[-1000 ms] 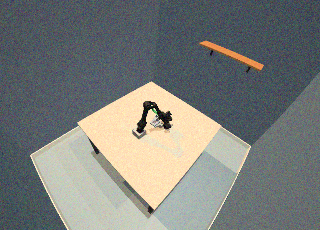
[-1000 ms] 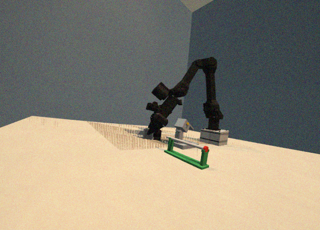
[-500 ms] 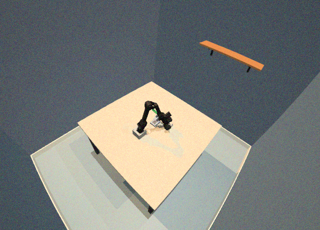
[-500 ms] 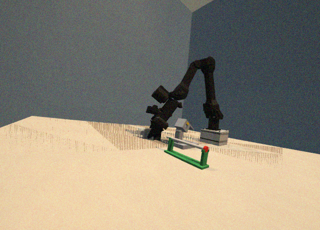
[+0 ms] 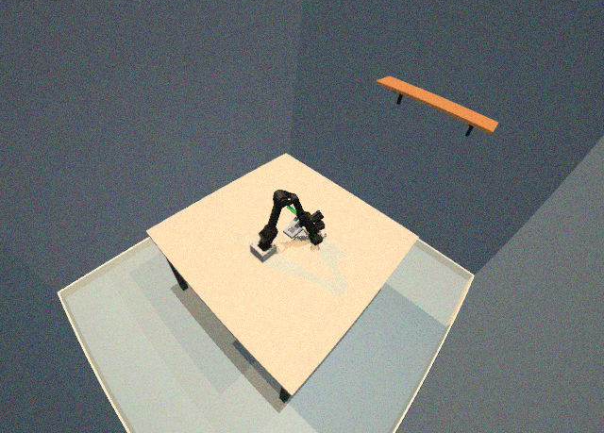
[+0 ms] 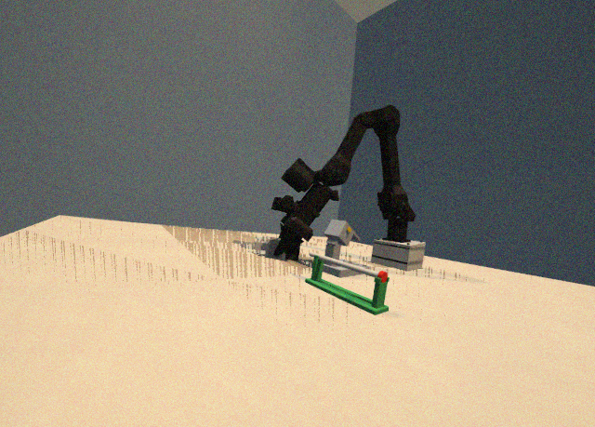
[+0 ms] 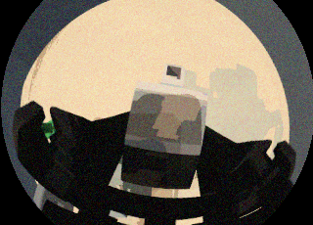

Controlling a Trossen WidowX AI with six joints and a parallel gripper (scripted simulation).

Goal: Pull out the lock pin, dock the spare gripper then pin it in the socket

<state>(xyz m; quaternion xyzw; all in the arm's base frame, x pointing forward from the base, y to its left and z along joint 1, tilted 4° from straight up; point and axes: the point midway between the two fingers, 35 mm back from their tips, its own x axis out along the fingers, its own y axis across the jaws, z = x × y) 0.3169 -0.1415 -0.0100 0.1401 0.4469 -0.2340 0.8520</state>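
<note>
My gripper tip is 16 cm to the right of the grey mount, 6 cm past it and 4 cm below it. From my gripper tip the other things lie so: spare gripper (2 cm above); then green cradle (27 cm to the left, 6 cm ahead, 2 cm above).
</note>
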